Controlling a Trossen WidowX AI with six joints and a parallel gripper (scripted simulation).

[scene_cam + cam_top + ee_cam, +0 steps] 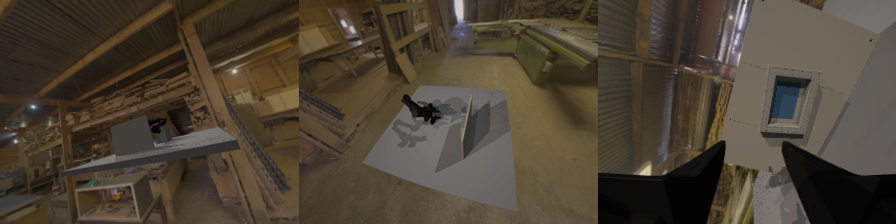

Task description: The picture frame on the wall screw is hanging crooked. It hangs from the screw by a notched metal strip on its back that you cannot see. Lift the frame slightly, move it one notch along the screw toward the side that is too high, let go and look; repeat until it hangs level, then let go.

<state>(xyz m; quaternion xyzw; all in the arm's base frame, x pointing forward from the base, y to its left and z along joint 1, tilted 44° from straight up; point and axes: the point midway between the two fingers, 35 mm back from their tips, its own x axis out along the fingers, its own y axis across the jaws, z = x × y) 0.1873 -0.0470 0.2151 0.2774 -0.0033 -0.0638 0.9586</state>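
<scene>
Now: gripper tip 200 mm short of the picture frame, 90 mm above it and 40 mm to the left of it. The rest, counted from my gripper tip: wall panel: 210 mm ahead, 100 mm below, 30 mm to the right.
</scene>
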